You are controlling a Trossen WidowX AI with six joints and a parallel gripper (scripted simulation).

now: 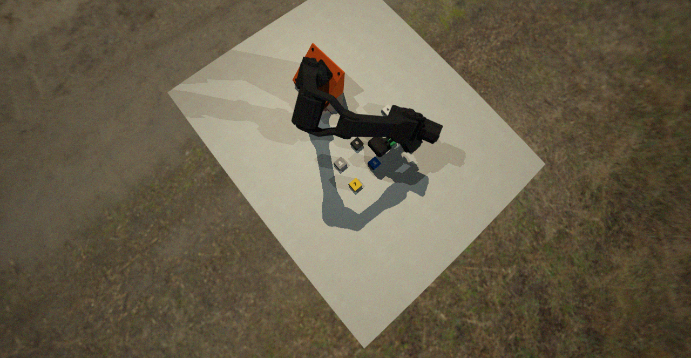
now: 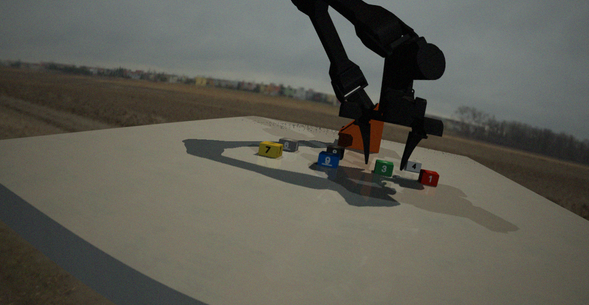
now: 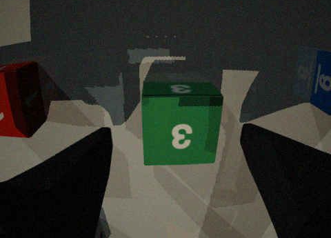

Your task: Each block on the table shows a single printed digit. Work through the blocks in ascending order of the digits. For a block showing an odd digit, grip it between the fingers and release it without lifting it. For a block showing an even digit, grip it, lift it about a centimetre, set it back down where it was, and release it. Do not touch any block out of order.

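My gripper tip is now 1 cm short of the green block 3. Round my gripper tip: red block: 9 cm to the left, 1 cm ahead; then white block: 9 cm behind, 6 cm to the left; then blue block 9: 10 cm to the right, 3 cm ahead.
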